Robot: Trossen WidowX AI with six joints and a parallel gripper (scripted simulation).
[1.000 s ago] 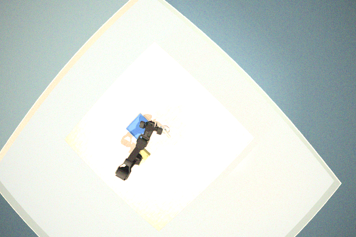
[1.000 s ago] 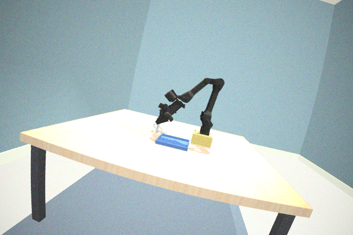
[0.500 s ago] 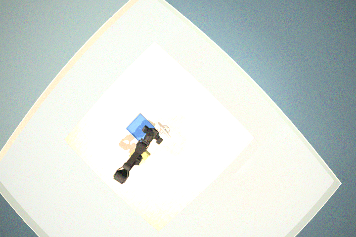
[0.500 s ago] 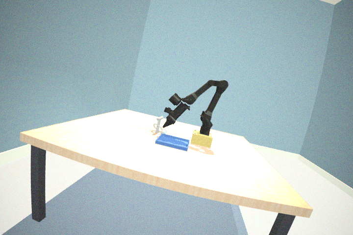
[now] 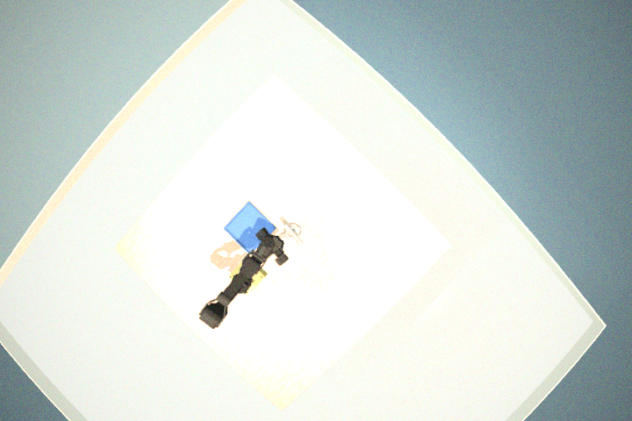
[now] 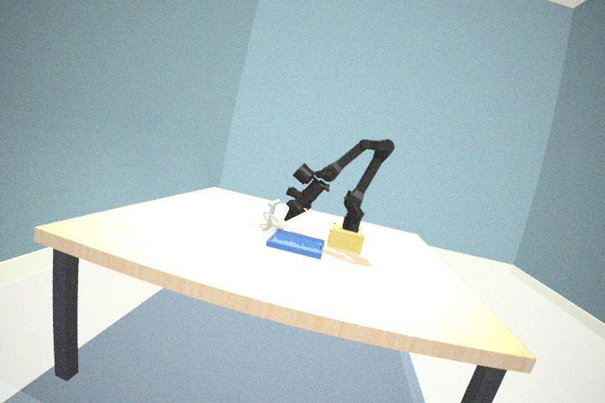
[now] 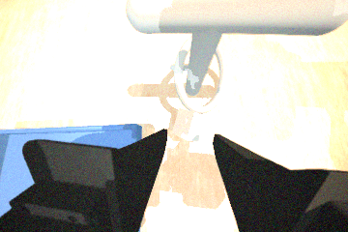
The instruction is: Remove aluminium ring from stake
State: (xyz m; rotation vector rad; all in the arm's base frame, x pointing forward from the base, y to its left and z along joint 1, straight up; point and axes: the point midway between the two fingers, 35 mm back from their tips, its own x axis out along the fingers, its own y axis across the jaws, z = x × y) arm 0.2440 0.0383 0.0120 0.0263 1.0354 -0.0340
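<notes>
The aluminium ring lies 6 cm ahead of my gripper tip, 1 cm to the right of it and 2 cm below it. The rest, counted from my gripper tip: blue tray: 9 cm behind, 15 cm to the left, 4 cm below.
</notes>
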